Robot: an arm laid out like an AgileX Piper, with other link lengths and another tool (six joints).
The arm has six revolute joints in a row. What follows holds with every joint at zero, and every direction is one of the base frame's.
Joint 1 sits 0.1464 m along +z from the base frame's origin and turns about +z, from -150.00 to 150.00 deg.
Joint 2 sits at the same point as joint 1 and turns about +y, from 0.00 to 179.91 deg.
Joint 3 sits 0.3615 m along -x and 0.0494 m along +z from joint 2 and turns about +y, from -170.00 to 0.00 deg.
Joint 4 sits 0.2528 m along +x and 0.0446 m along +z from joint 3 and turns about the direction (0.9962, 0, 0.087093), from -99.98 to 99.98 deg.
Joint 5 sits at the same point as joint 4 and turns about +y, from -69.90 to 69.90 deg.
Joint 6 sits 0.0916 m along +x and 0.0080 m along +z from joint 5 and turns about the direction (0.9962, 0, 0.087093), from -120.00 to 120.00 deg.
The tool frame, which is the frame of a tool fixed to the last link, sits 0.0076 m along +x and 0.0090 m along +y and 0.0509 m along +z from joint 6; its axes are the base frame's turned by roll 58.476, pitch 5.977 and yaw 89.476 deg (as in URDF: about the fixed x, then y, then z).
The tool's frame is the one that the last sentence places.
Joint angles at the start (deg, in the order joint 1, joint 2, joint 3, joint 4, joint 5, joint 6):
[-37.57, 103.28, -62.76, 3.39, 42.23, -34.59]
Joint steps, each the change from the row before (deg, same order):
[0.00, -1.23, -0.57, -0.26, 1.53, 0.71]
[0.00, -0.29, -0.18, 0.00, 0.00, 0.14]
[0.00, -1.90, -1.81, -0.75, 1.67, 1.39]
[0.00, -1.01, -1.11, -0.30, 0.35, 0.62]
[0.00, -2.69, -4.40, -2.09, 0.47, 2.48]
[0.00, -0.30, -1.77, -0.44, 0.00, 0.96]
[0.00, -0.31, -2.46, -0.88, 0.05, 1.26]
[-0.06, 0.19, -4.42, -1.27, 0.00, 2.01]
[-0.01, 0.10, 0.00, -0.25, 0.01, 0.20]
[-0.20, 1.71, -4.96, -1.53, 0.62, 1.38]
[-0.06, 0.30, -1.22, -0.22, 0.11, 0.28]
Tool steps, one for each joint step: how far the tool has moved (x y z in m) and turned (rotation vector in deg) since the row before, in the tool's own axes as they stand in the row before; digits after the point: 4 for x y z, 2 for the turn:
[0.0002, 0.0042, -0.0094, -0.14, -0.43, 0.29]
[-0.0004, 0.0018, -0.0023, -0.37, -0.31, -0.02]
[-0.0031, 0.0118, -0.0168, -1.33, -1.75, -0.06]
[-0.0025, 0.0080, -0.0094, -1.30, -1.24, -0.23]
[-0.0116, 0.0280, -0.0299, -4.48, -4.96, -1.43]
[-0.0056, 0.0099, -0.0060, -1.52, -1.59, -0.05]
[-0.0078, 0.0132, -0.0077, -1.89, -2.15, -0.31]
[-0.0141, 0.0213, -0.0086, -3.03, -3.38, -0.24]
[-0.0003, -0.0006, 0.0008, 0.19, -0.10, -0.02]
[-0.0150, 0.0163, 0.0025, -1.57, -2.52, -0.53]
[-0.0037, 0.0045, -0.0002, -0.58, -0.65, -0.06]

